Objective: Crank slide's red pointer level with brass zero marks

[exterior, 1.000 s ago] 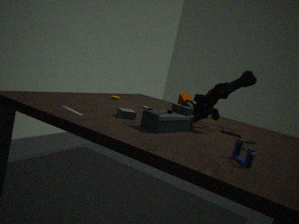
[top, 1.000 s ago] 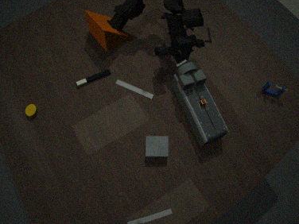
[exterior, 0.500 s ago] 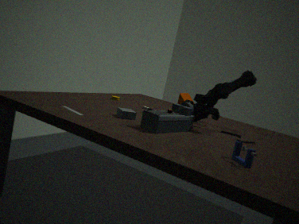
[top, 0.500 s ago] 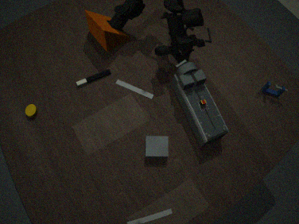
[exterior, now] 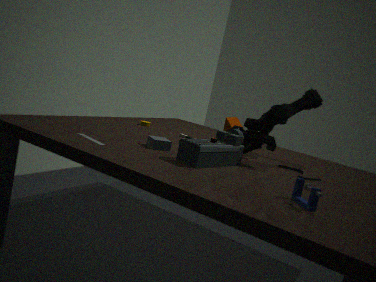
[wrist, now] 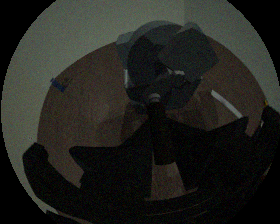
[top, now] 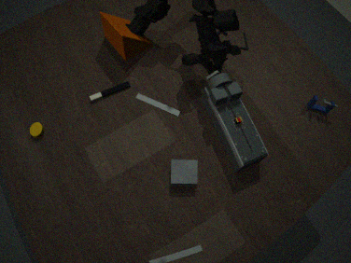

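My gripper tip is 16 cm short of the red pointer, 5 cm to the left of it and 4 cm below it. From my gripper tip the other things lie so: grey block 24 cm to the right, 20 cm ahead, 2 cm below; yellow disc 59 cm to the right, 15 cm behind, 3 cm below; black-and-white marker 33 cm to the right, 15 cm behind, 4 cm below.
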